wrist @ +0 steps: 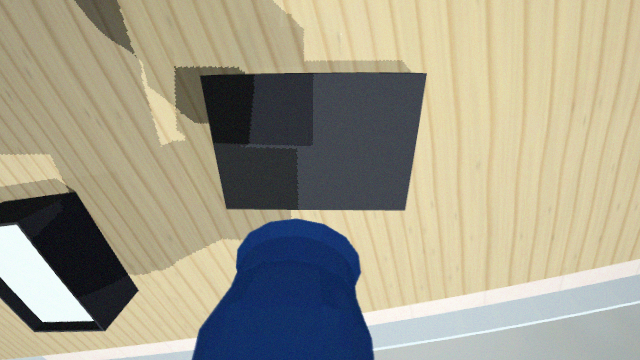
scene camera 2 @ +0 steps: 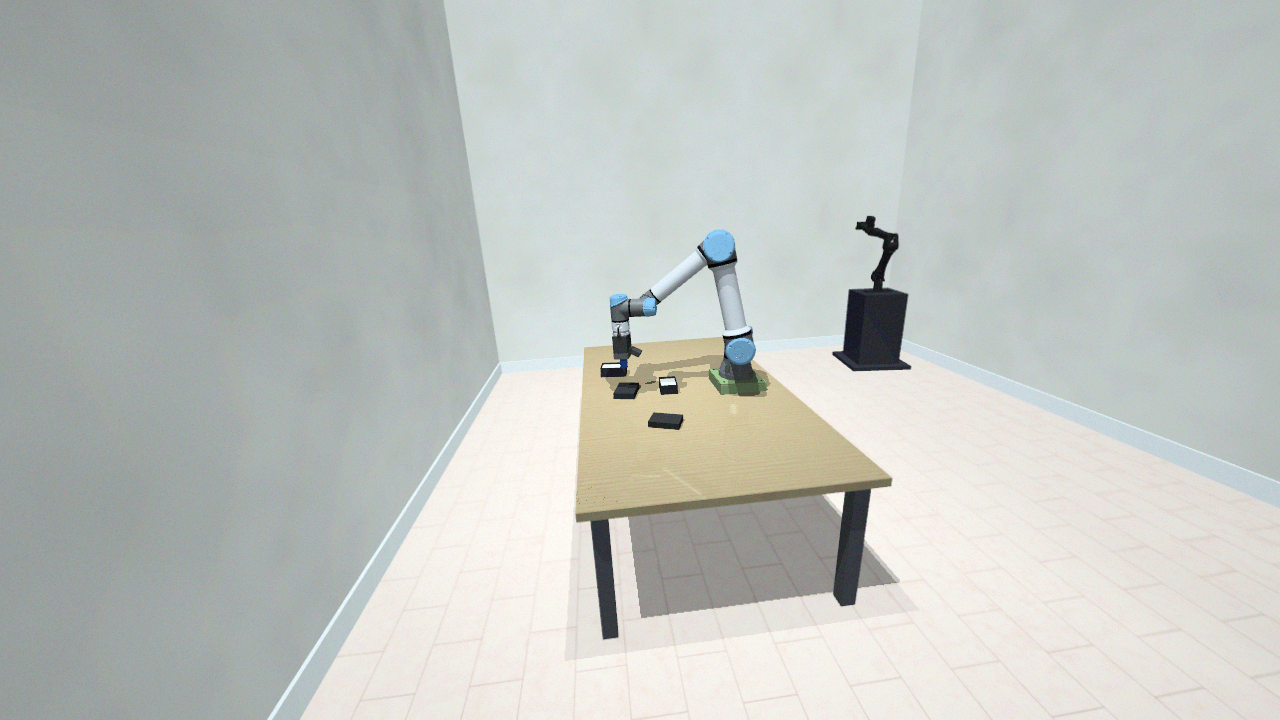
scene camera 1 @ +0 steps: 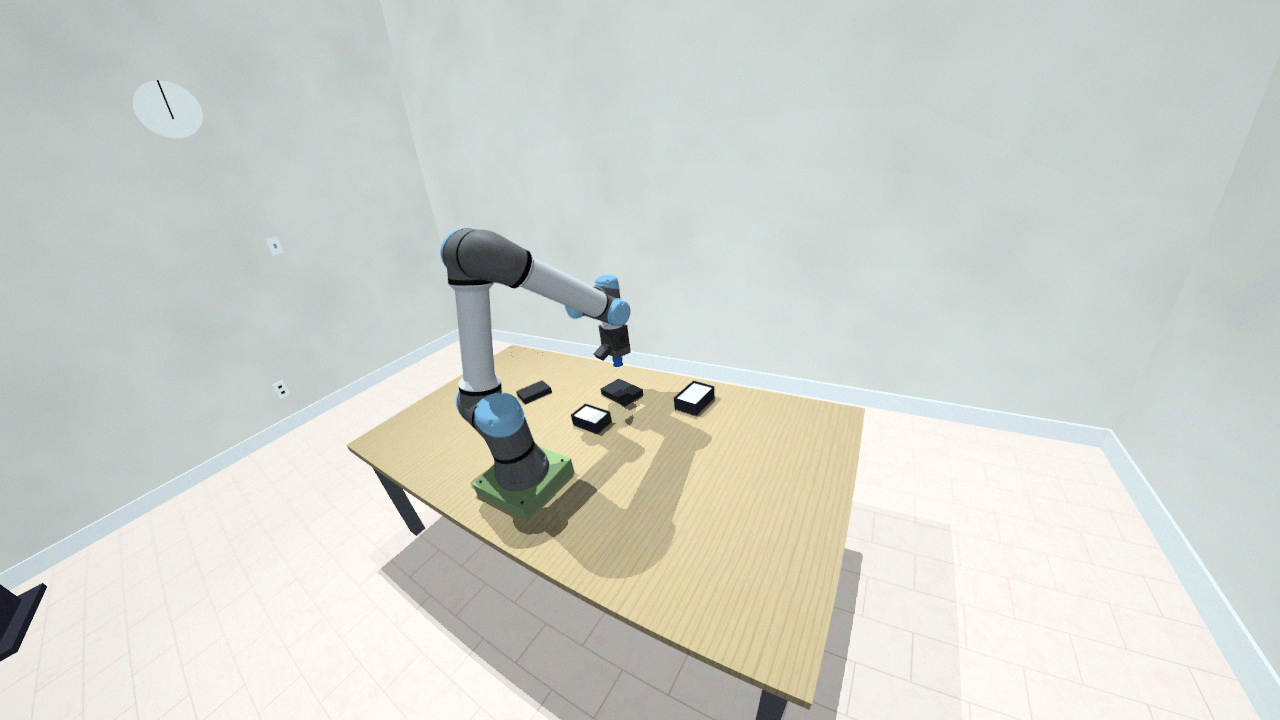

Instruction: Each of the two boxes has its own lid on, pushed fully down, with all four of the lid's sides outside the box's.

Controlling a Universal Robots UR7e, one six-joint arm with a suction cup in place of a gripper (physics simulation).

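Pixels of known places: hand, its tool point: (wrist: 297,271) (scene camera 2: 624,367) (scene camera 1: 618,364); arm's base, origin of its link: (scene camera 2: 735,374) (scene camera 1: 523,470).
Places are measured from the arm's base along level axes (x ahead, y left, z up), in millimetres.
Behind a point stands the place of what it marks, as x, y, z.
The larger box (scene camera 1: 688,407) @[513, -208, -19] (scene camera 2: 613,371) @[573, -149, -17], black with a white inside, stands open on the table; part of it shows in the wrist view (wrist: 92,250) @[566, -150, -30]. The smaller box (scene camera 1: 591,422) @[273, 1, -5] (scene camera 2: 667,388) @[310, 95, -18], also black and white inside, stands open nearer the robot base. The larger dark lid (scene camera 1: 617,391) @[471, 70, -19] (scene camera 2: 626,390) @[489, 102, -19] (wrist: 355,140) @[489, 98, -19] lies apart from both boxes, closed face up. The smaller dark lid (scene camera 1: 534,392) @[307, 356, -22] (scene camera 2: 665,420) @[322, 402, -22] lies on the table, away from the boxes. My blue suction cup (scene camera 1: 617,362) (scene camera 2: 623,364) (wrist: 298,235) is open and empty, above the table near the larger lid.
The wooden table (scene camera 1: 760,483) @[344, -542, -46] (scene camera 2: 760,452) @[17, 606, -45] carries the green robot base (scene camera 1: 487,490) @[-106, 27, -6] (scene camera 2: 726,385) @[57, 114, -4]. The table's far edge and a wall lie beyond the larger lid. A black pedestal (scene camera 2: 874,326) with a small black arm (scene camera 2: 884,255) stands on the floor.
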